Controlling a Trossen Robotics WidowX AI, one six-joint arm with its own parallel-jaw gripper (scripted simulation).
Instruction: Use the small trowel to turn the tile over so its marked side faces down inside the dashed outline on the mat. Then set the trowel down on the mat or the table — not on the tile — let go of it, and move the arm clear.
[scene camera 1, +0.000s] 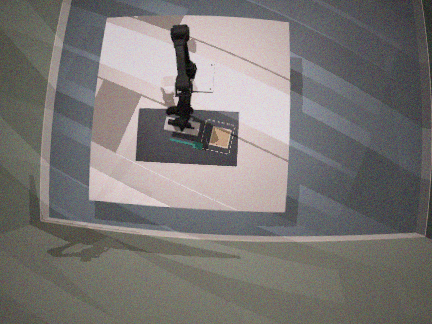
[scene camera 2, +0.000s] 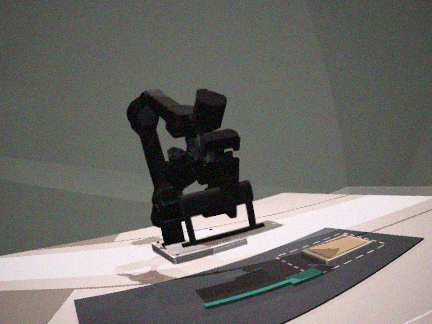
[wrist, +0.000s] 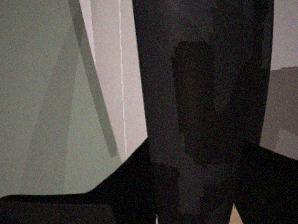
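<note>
Scene camera 2 shows the gripper (scene camera 2: 234, 210) together with a dark mat (scene camera 2: 249, 274), a teal trowel (scene camera 2: 302, 277) and a tan tile (scene camera 2: 342, 246). In scene camera 1 the dark mat (scene camera 1: 153, 142) can be seen again, and the wrist view has the gripper (wrist: 183, 137).
</note>
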